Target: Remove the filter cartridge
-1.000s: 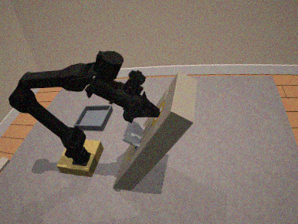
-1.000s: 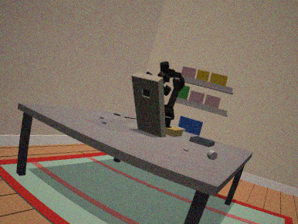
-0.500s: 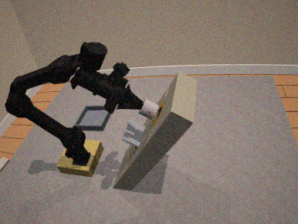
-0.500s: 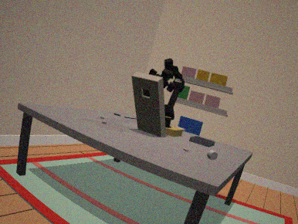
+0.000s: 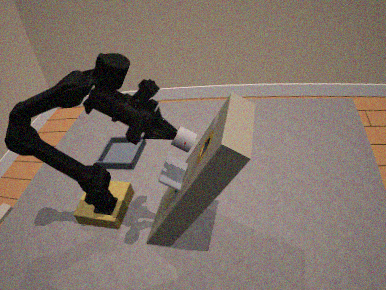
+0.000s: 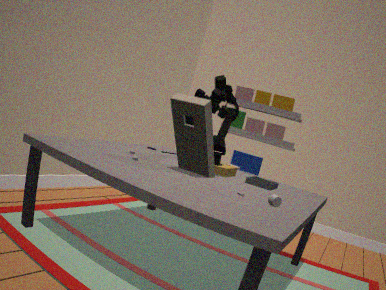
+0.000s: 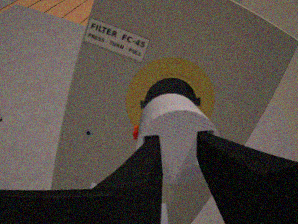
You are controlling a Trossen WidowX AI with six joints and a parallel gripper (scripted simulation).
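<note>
The grey bracket is 30 mm behind my gripper tip and 130 mm below it. Also, from my gripper tip: shallow tray 360 mm behind, 280 mm to the left, 300 mm below; then round filter cartridge 10 mm ahead, 10 mm below.
</note>
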